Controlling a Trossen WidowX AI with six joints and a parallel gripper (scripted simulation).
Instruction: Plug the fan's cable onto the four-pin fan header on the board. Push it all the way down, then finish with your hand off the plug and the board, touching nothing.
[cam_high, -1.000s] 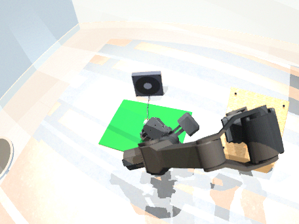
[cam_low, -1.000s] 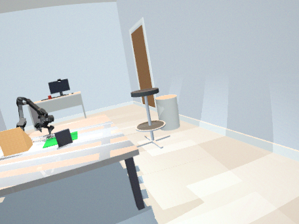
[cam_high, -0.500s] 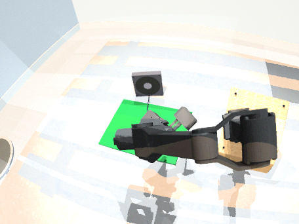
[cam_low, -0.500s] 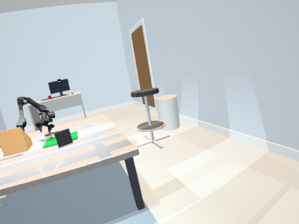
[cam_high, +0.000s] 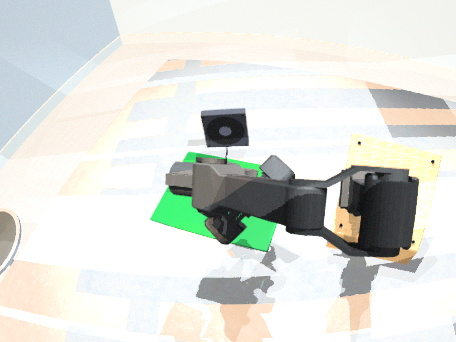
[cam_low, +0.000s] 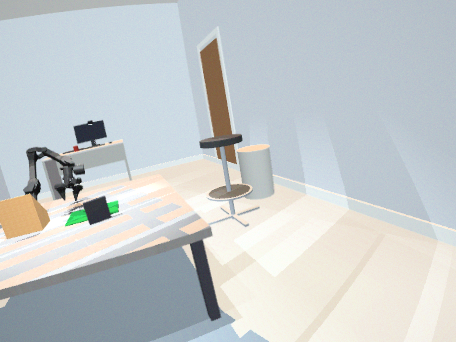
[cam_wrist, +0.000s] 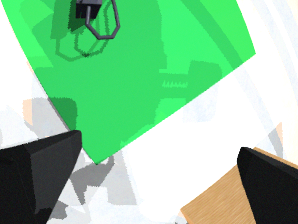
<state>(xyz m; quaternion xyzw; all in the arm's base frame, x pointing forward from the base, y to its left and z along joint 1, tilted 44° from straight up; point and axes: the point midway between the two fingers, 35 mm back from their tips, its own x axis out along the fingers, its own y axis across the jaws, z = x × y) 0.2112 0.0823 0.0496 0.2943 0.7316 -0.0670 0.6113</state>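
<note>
Now: the dark fan plug 110 mm ahead of my gripper tip, 60 mm below it and 20 mm to the right of it. From my gripper tip the other things lie so: fan 240 mm to the right, 180 mm ahead, 30 mm below; green board 130 mm ahead, 100 mm below, 70 mm to the right.
</note>
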